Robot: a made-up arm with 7 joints. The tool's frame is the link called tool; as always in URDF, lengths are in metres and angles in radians.
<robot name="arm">
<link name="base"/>
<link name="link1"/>
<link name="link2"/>
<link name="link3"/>
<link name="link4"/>
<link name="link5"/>
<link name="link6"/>
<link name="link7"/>
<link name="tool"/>
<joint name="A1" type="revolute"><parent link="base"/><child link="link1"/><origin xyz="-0.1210 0.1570 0.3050"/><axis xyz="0 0 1"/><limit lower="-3.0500" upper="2.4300" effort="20" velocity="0.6"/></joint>
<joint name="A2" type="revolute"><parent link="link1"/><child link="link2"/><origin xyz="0.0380 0.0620 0.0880"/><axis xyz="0 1 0"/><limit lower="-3.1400" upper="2.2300" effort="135" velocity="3.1"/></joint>
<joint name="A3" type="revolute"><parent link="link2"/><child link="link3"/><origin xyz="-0.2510 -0.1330 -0.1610"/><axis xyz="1 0 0"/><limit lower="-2.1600" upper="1.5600" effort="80" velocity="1.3"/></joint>
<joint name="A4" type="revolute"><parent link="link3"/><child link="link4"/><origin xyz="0.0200 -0.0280 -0.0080"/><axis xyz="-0.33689 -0.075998 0.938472"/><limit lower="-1.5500" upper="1.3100" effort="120" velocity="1.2"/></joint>
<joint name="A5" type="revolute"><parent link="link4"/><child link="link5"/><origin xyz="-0.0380 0.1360 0.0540"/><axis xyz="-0.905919 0.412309 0.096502"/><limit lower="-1.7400" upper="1.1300" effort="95" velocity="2.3"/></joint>
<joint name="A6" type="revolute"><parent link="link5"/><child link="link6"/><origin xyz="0.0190 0.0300 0.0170"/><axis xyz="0.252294 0.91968 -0.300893"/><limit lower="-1.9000" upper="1.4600" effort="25" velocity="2.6"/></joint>
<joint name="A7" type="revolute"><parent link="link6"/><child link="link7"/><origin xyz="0.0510 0.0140 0.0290"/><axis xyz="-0.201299 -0.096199 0.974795"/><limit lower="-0.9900" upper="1.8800" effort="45" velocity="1.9"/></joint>
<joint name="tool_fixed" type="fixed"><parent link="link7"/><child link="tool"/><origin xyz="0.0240 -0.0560 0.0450" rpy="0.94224 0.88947 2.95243"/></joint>
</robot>
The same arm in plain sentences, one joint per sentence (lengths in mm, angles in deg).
The arm has seven revolute joints in a row. What follows holds with every joint at zero, and every direction is one of the base frame's.
The first joint lies 121.0 mm along -x and 157.0 mm along +y and 305.0 mm along +z from the base frame's origin and turns about +z, from -174.75 to 139.23 deg.
The second joint lies 38.0 mm along +x and 62.0 mm along +y and 88.0 mm along +z from the first joint and turns about +y, from -179.91 to 127.77 deg.
The third joint lies 251.0 mm along -x and 133.0 mm along -y and 161.0 mm along -z from the second joint and turns about +x, from -123.76 to 89.38 deg.
The fourth joint lies 20.0 mm along +x and 28.0 mm along -y and 8.0 mm along -z from the third joint and turns about the direction (-0.33689, -0.075998, 0.938472), from -88.81 to 75.06 deg.
The fifth joint lies 38.0 mm along -x and 136.0 mm along +y and 54.0 mm along +z from the fourth joint and turns about the direction (-0.905919, 0.412309, 0.096502), from -99.69 to 64.74 deg.
The sixth joint lies 19.0 mm along +x and 30.0 mm along +y and 17.0 mm along +z from the fifth joint and turns about the direction (0.252294, 0.91968, -0.300893), from -108.86 to 83.65 deg.
The seventh joint lies 51.0 mm along +x and 14.0 mm along +y and 29.0 mm along +z from the sixth joint and turns about the direction (-0.201299, -0.096199, 0.974795), from -56.72 to 107.72 deg.
The tool frame, which is the frame that the pose is given for, lies 24.0 mm along +x and 56.0 mm along -y and 45.0 mm along +z from the seventh joint; its axes are the base frame's turned by roll 53.99, pitch 50.96 and yaw 169.16 deg (as in URDF: about the fixed x, then y, then z).

